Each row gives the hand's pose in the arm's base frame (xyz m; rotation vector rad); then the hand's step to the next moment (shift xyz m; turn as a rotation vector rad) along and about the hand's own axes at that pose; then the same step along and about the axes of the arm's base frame.
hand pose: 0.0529 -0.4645 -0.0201 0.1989 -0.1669 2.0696
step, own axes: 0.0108 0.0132 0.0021 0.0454 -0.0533 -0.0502
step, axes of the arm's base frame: -0.0166 0.0024 0.0039 0.0213 0.0745 -0.0376
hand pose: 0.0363 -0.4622 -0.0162 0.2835 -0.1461 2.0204
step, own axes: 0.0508 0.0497 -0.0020 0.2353 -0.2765 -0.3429
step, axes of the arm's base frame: -0.0664 0.0220 0.0124 0.0994 0.4052 -0.2745
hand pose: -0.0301 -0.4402 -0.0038 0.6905 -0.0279 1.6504
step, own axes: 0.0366 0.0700 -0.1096 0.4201 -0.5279 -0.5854
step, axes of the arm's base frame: -0.1106 0.0607 -0.0482 0.2197 0.7203 -0.4804
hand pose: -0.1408 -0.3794 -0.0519 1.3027 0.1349 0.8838
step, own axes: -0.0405 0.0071 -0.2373 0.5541 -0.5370 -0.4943
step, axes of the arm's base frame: -0.1616 0.1587 -0.0820 0.3650 0.7340 -0.4096
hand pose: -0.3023 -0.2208 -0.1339 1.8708 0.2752 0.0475
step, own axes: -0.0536 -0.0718 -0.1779 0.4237 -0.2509 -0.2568
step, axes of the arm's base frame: -0.0943 0.1753 -0.0061 0.3262 0.4022 -0.2006
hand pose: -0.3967 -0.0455 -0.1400 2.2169 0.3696 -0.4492
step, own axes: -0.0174 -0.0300 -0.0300 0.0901 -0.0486 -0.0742
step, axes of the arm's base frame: -0.0219 0.0399 0.0053 0.0751 0.0979 -0.0278
